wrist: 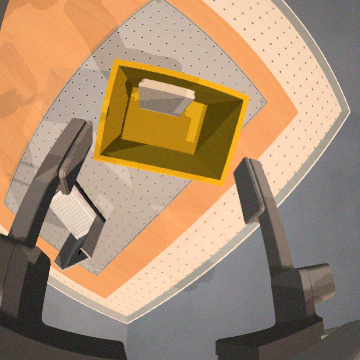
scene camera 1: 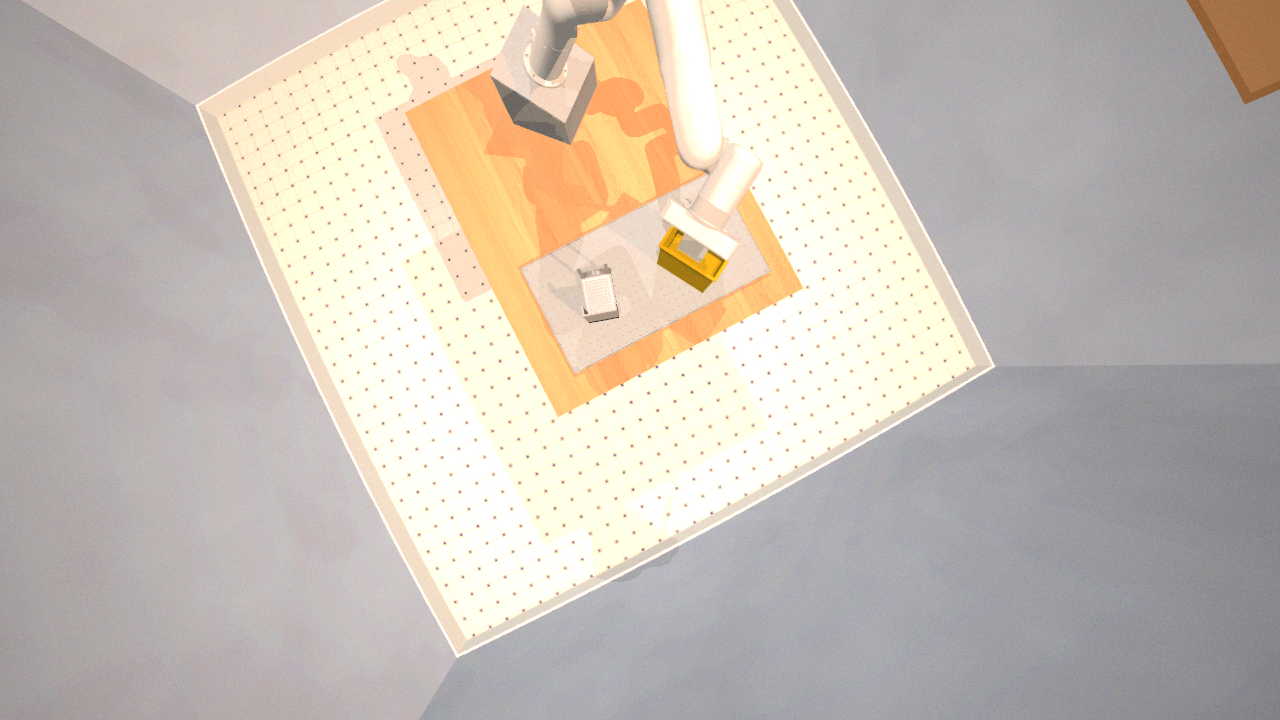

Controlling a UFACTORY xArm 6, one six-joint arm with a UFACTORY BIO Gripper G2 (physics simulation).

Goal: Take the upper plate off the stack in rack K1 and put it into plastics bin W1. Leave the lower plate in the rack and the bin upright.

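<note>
The yellow bin W1 [scene camera 1: 685, 269] [wrist: 172, 171] stands upright. A pale plate [wrist: 165, 100] is inside it, tilted on its edge near the bin's upper wall in the wrist view. My gripper [scene camera 1: 699, 229] [wrist: 164, 150] is above the bin, with its fingers apart and nothing between them. The bin hides part of the plate's surroundings, and in the scene view the arm covers part of the bin. Rack K1 [scene camera 1: 602, 316] [wrist: 93, 239] stands apart from the bin and holds a white plate [scene camera 1: 598, 291] [wrist: 77, 213] with a grid of wells on top. The left finger partly overlaps the rack area in the wrist view.
The bin and rack stand on a grey perforated board [scene camera 1: 644, 308] [wrist: 132, 205] on a wooden table [scene camera 1: 465, 161] [wrist: 20, 35]. The arm's grey base block [scene camera 1: 541, 116] is at the table's far side in the scene view. A pale dotted surface with a raised rim surrounds the table.
</note>
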